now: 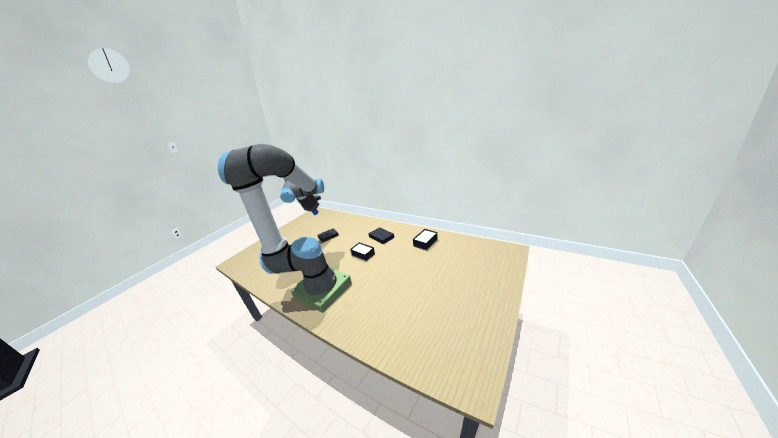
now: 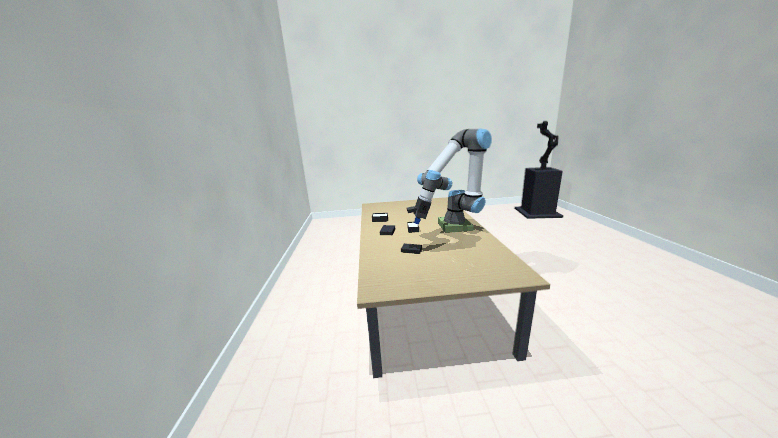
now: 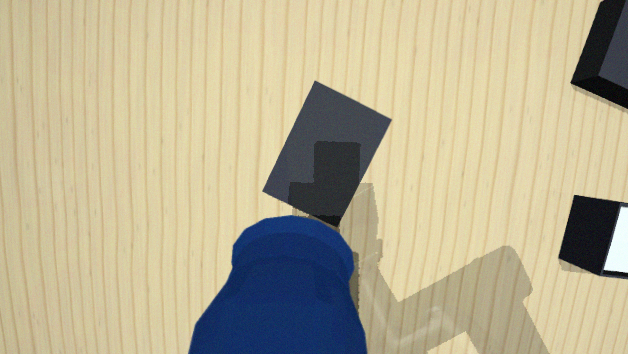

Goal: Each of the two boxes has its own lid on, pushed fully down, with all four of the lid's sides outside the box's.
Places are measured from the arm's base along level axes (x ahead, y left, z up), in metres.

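Pixels of known places: hand, tool point: (image 1: 316,213) (image 2: 416,223) (image 3: 292,266); arm's base, link origin: (image 1: 320,282) (image 2: 454,220).
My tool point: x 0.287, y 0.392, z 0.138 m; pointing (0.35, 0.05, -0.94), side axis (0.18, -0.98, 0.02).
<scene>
For each thing: its top centre in the pictures, then the offset to it from my tool point. Level surfaces: height alone.
- small dark lid, top centre: (image 3: 326,155) (image 2: 411,246) (image 1: 327,233) dx +0.034, dy -0.011, dz -0.160 m
- large dark lid, top centre: (image 1: 380,233) (image 2: 387,228) dx +0.206, dy -0.322, dz -0.157 m
- small black box, top centre: (image 1: 361,248) (image 2: 412,224) dx +0.019, dy -0.352, dz -0.141 m
- large black box, top centre: (image 1: 425,235) (image 2: 379,214) dx +0.289, dy -0.584, dz -0.136 m
- wooden table, surface height: dz -0.183 m
The small dark lid (image 1: 327,235) (image 2: 411,248) (image 3: 320,130) lies flat on the table, apart from both boxes. The large dark lid (image 1: 381,235) (image 2: 387,230) (image 3: 617,65) lies flat between the two boxes' positions. The small black box (image 1: 362,250) (image 2: 413,227) (image 3: 585,230) shows a white inside and has no lid on. The large black box (image 1: 425,238) (image 2: 380,217) also shows white and has no lid on. My blue suction cup (image 1: 315,212) (image 2: 417,220) (image 3: 293,225) holds nothing and hangs above the table near the small lid; its shadow falls on that lid.
The wooden table (image 1: 435,326) (image 2: 391,277) (image 3: 100,150) carries the arm's green base plate (image 1: 342,285) (image 2: 457,227), close to the small box. A black pedestal (image 2: 541,190) with a small dark arm stands on the floor beyond the table.
</scene>
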